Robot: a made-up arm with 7 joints. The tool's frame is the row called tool. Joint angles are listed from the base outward.
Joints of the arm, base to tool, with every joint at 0 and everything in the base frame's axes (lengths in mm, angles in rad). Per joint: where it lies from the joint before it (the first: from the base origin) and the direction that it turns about. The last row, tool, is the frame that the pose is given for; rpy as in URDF.
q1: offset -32 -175.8 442.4 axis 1 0 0
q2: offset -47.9 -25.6 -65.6 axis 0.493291 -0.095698 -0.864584
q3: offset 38.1 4.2 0.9 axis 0 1 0
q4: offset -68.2 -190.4 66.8 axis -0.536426 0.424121 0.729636
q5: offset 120.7 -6.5 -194.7 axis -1 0 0
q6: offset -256.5 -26.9 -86.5 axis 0 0 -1
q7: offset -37.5 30.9 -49 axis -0.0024 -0.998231 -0.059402
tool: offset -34.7 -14 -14.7 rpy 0.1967 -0.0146 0.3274
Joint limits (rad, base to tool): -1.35..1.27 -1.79..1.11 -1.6..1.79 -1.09..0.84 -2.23..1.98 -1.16..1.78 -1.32..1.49
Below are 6 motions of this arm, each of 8 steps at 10 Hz.
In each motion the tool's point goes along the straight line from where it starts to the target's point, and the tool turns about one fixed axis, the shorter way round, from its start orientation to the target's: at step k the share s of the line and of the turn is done. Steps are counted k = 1, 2, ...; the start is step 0. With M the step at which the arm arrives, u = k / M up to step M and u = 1 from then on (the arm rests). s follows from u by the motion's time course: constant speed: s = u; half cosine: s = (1 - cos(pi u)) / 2; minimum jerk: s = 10 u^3 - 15 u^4 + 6 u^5.
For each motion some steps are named. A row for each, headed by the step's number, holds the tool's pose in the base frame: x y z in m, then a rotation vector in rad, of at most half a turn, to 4 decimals.
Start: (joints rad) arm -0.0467 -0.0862 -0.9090 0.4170 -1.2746 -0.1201 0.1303
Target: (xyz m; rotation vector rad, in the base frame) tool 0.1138 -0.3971 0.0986 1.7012 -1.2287 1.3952
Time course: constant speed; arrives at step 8
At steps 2, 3, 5, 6, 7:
2: -0.0552 -0.4136 0.0450 1.1240 -0.7899 1.1858
3: -0.0270 -0.4108 0.0539 1.2189 -0.8616 1.2255
5: 0.0293 -0.4053 0.0718 1.4102 -1.0066 1.2995
6: 0.0575 -0.4026 0.0807 1.5066 -1.0800 1.3335
7: 0.0856 -0.3998 0.0897 1.6036 -1.1541 1.3655

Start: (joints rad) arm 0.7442 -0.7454 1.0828 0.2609 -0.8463 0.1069 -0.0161
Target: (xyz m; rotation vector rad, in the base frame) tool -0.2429 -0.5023 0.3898 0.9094 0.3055 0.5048
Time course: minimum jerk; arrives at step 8
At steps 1, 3, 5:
1: -0.2279 -0.5050 0.4237 0.9168 1.2838 0.5903
3: -0.2318 -0.5043 0.4147 0.9289 1.0245 0.5751
5: -0.2387 -0.5030 0.3993 0.9257 0.5773 0.5361

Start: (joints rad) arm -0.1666 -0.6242 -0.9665 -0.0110 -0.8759 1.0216 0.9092
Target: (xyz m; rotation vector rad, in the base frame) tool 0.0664 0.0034 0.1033 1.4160 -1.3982 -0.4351
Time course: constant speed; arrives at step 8
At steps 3, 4, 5, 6, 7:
3: 0.0464 -0.2075 0.1094 0.9769 -1.1928 -0.1320
4: 0.0504 -0.1653 0.1081 1.0645 -1.2369 -0.1902
5: 0.0544 -0.1232 0.1069 1.1522 -1.2796 -0.2495
6: 0.0584 -0.0810 0.1057 1.2401 -1.3208 -0.3101
7: 0.0624 -0.0388 0.1045 1.3280 -1.3603 -0.3719

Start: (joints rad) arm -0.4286 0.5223 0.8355 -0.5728 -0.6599 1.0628 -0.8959
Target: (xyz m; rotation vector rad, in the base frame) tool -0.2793 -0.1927 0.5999 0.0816 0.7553 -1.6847
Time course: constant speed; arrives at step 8
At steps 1, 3, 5, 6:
1: -0.2082 -0.1520 0.3571 1.5885 0.5286 -1.5474
3: -0.2285 -0.1637 0.4265 1.1632 0.6201 -1.6468
5: -0.2488 -0.1753 0.4959 0.7314 0.6899 -1.6968
6: -0.2590 -0.1811 0.5305 0.5145 0.7169 -1.7041

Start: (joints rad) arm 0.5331 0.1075 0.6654 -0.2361 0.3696 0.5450 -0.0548
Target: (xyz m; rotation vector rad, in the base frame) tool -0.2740 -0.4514 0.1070 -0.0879 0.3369 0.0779
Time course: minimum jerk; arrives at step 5
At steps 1, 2, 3, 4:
1: -0.4006 -0.2240 0.2203 0.4116 0.6503 -0.2661
2: -0.3657 -0.2866 0.1891 0.2730 0.5664 -0.1705
3: -0.3167 -0.3748 0.1452 0.0793 0.4452 -0.0371
4: -0.2818 -0.4374 0.1140 -0.0575 0.3569 0.0570

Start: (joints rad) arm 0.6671 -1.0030 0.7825 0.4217 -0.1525 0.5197 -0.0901
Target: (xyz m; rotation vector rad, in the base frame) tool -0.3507 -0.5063 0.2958 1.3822 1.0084 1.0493
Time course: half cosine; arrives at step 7
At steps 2, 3, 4, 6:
2: -0.1403 -0.5825 0.3375 0.1025 0.9160 0.9125
3: -0.1923 -0.5637 0.3272 0.4116 0.9606 0.9677
4: -0.2499 -0.5428 0.3158 0.7605 0.9941 1.0132
6: -0.3379 -0.5109 0.2983 1.3023 1.0100 1.0480

